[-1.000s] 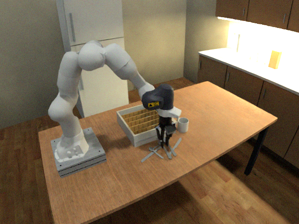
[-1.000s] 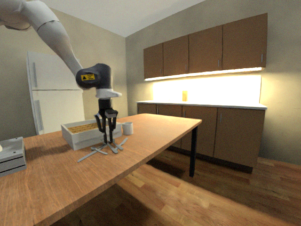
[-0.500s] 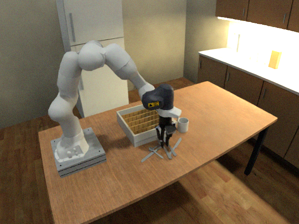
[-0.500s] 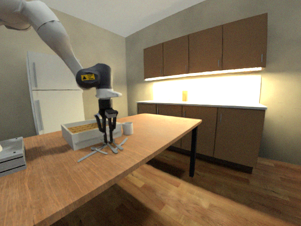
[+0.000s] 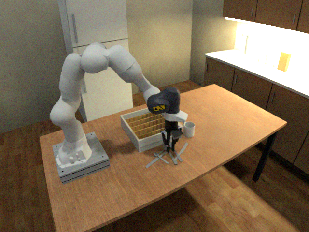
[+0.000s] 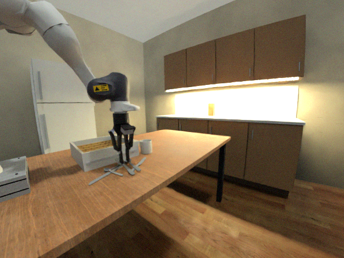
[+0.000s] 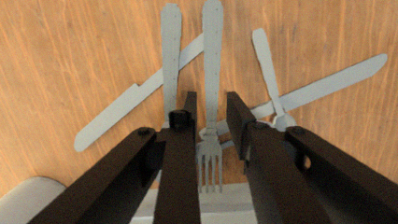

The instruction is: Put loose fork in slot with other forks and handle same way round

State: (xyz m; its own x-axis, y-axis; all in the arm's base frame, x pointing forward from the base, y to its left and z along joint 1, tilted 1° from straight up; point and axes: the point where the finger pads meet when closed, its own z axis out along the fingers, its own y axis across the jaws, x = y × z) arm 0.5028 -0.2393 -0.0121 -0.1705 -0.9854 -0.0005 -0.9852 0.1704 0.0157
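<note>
My hand is 7 cm past the spoon, 3 cm to the right of it and 6 cm above it. From my hand the other things lie so: white mug: 24 cm ahead, 11 cm to the left, 3 cm below; cutlery tray: 2 cm ahead, 29 cm to the left, 3 cm below.
</note>
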